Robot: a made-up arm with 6 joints. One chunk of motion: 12 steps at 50 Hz.
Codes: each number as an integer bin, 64 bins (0 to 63) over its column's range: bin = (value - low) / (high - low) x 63, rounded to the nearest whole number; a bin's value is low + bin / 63 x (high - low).
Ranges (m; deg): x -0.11..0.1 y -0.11..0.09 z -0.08..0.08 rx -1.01..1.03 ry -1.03..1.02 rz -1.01..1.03
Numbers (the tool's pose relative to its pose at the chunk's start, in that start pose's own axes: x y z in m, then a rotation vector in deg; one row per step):
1: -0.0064 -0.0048 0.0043 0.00 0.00 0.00
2: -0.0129 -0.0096 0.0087 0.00 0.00 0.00
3: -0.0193 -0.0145 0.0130 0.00 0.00 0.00
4: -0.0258 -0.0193 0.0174 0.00 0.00 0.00
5: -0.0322 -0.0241 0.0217 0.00 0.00 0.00
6: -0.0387 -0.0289 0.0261 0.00 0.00 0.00
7: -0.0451 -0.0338 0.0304 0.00 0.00 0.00
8: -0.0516 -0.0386 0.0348 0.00 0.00 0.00
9: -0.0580 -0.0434 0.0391 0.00 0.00 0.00
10: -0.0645 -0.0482 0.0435 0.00 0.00 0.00
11: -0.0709 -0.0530 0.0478 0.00 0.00 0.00
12: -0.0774 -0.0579 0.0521 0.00 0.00 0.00
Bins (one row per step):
1: 31 33 33 31 32 31
2: 29 32 35 31 32 31
3: 27 30 37 31 32 31
4: 25 29 38 31 32 31
5: 23 27 40 31 32 31
6: 21 26 42 31 32 31
7: 19 24 43 31 32 31
8: 18 22 45 31 32 31
9: 16 21 47 31 32 31
10: 14 19 49 31 32 31
11: 12 18 50 31 32 31
12: 10 16 52 31 32 31

